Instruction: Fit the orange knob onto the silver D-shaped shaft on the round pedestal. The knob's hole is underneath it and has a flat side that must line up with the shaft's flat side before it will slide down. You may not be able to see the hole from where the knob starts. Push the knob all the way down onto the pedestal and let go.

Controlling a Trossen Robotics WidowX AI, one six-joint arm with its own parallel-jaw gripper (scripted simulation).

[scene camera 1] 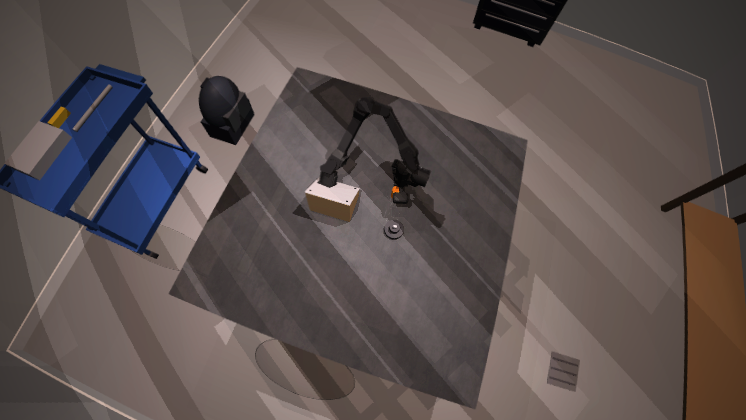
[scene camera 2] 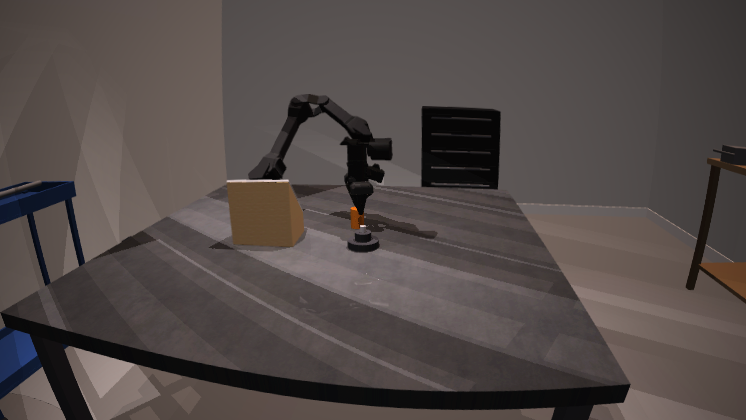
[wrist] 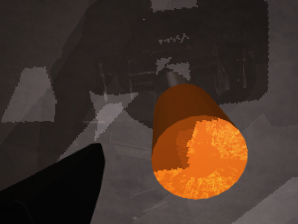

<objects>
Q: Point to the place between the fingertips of my gripper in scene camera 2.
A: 358, 210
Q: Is my gripper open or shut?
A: Open.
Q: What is my gripper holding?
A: Nothing.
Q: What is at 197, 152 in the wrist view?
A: An orange knob.
</objects>
